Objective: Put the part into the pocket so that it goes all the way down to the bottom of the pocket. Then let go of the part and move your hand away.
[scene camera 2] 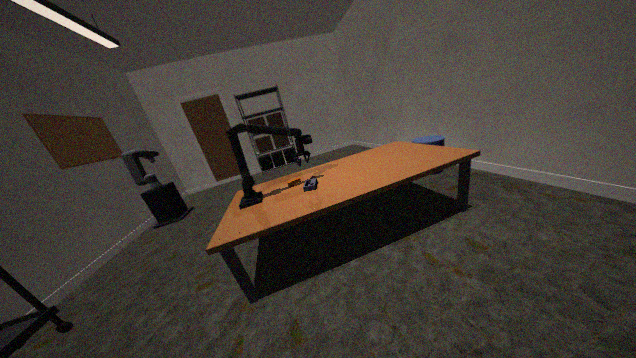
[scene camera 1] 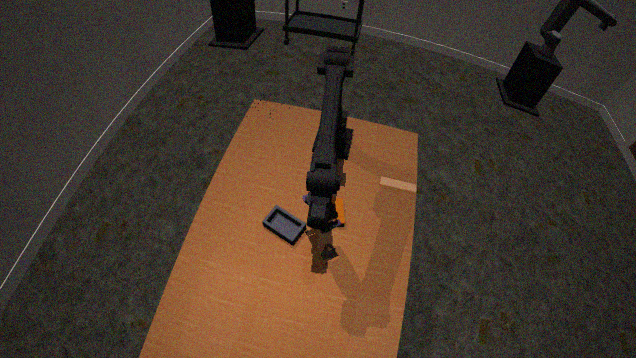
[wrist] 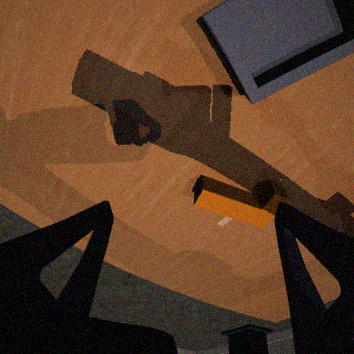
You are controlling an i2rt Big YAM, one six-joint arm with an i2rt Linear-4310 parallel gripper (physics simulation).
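Frame: origin at the arm's base, x ahead, y left, z up, level; millimetres.
Where they show: gripper, fingertip midpoint: (scene camera 2: 303, 164) (wrist: 191, 210); arm's base at its link origin: (scene camera 2: 251, 198).
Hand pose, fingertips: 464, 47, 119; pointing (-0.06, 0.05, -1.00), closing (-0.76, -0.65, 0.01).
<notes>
Things, the pixels of their top centre, and the offset from my fingertips, as dx, dy, dz. Level surfaces: height alone.
- orange part at its top centre: (wrist: 241, 202) (scene camera 1: 335, 210) (scene camera 2: 294, 180) -111, +40, -118
- dark grey block with the pocket, top centre: (wrist: 300, 22) (scene camera 1: 284, 222) (scene camera 2: 310, 182) -5, -134, -112
- wooden table at its surface level: dz -148
The orange part (scene camera 1: 340, 211) (scene camera 2: 294, 183) (wrist: 232, 210) lies on the table. It is partly hidden by my arm in scene camera 1, and one end is in shadow near the right finger in the wrist view. The dark grey block with the pocket (scene camera 1: 277, 234) (scene camera 2: 310, 186) (wrist: 300, 71) stands beside it, apart from it, and its pocket is empty in scene camera 1. My gripper (scene camera 1: 323, 211) (scene camera 2: 303, 162) (wrist: 191, 210) is wide open and empty, up in the air above the table near the part. The block is at the top right of the wrist view, partly cut off.
The wooden table (scene camera 1: 225, 300) (scene camera 2: 390, 160) carries the arm's base and a pale strip (scene camera 1: 398, 184). My arm's dark shadow falls across the table. Another robot on a pedestal (scene camera 1: 532, 75) (scene camera 2: 165, 202) and a cart (scene camera 1: 325, 25) stand off the table on the floor.
</notes>
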